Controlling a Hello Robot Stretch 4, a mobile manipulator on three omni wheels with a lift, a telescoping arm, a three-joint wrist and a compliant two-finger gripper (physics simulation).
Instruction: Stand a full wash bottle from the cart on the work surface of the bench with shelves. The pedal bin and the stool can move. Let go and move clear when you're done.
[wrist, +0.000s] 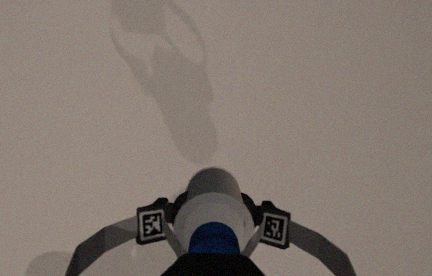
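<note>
A wash bottle (213, 182) with a pale body and a blue cap (214, 237) stands roughly upright at the bottom middle of the wrist view. My gripper (215, 206) is shut on it, with one dark fingertip pressed to each side of the body. Below the bottle is a plain beige surface (320, 110). A shadow of the gripper and bottle runs up and left across it, its rounded end close to the bottle's base. I cannot tell whether the base touches the surface. The cart, the shelves, the pedal bin and the stool do not show.
A faint rounded grey patch, perhaps a shadow, shows at the bottom left corner of the view. No edge of the beige surface shows.
</note>
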